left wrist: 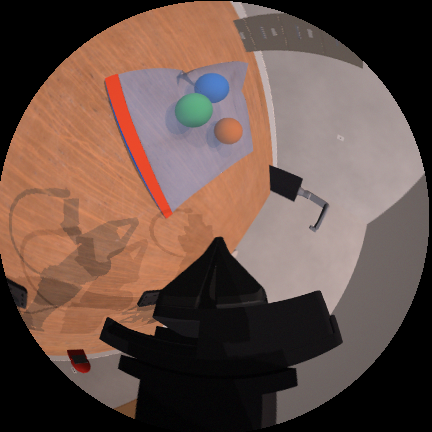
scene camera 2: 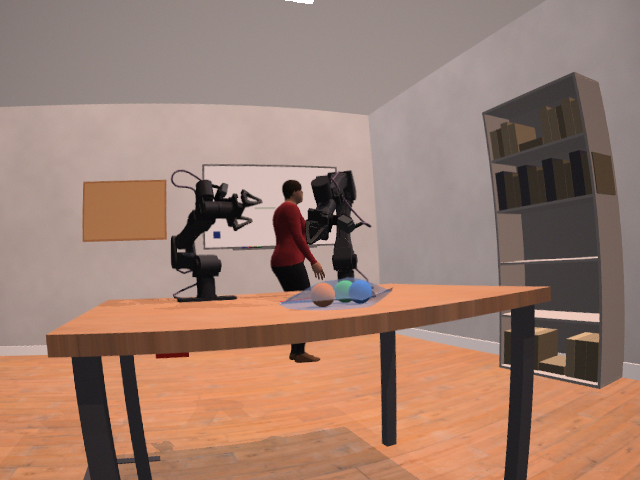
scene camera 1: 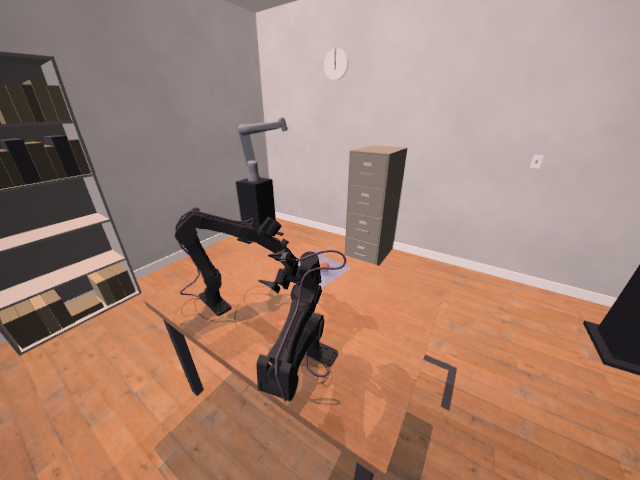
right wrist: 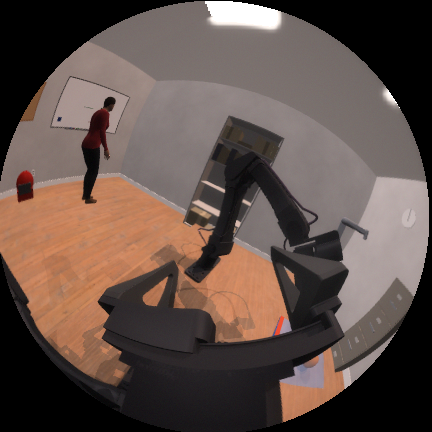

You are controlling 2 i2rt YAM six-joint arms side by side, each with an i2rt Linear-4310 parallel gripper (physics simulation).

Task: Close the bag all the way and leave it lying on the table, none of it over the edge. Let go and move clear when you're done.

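A see-through bluish bag (scene camera 1: 333, 274) (scene camera 2: 379, 295) (left wrist: 175, 170) (right wrist: 310, 378) lies on the table with a green ball (left wrist: 194, 110), a blue ball (left wrist: 212, 87) and an orange ball (left wrist: 228, 131) inside. A red strip (left wrist: 135, 145) runs along its mouth, with a thin blue line beside its outer edge. Whether the mouth is pressed shut I cannot tell. My left gripper (scene camera 2: 310, 240) (left wrist: 219, 241) is shut and empty, raised above the table and apart from the bag. My right gripper (scene camera 1: 264, 268) (scene camera 2: 255, 211) is open and empty, high above the table.
The balls' end of the bag lies near the edge of the table (scene camera 2: 206, 328), on the tabletop. In scene camera 1 the right arm's wrist partly covers the bag and the left gripper. A person (scene camera 2: 289, 232) (right wrist: 97, 135) stands beyond the table; a filing cabinet (scene camera 1: 364, 186) stands behind it.
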